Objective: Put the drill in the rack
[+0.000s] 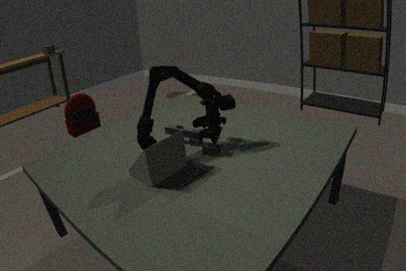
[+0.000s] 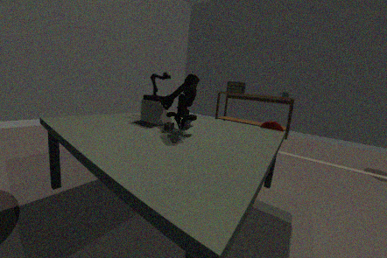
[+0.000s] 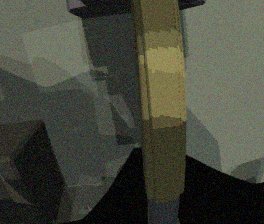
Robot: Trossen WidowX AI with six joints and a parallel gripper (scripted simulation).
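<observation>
Now: gripper tip 10 mm past the drill, 40 mm to the right of it and 40 mm below it. Also, from my gripper tip: grey fixture block (30 mm behind, 150 mm to the left, 40 mm above); then rack (70 mm behind, 30 mm to the right, 10 mm above); then key (30 mm behind, 180 mm to the left, 40 mm above).
</observation>
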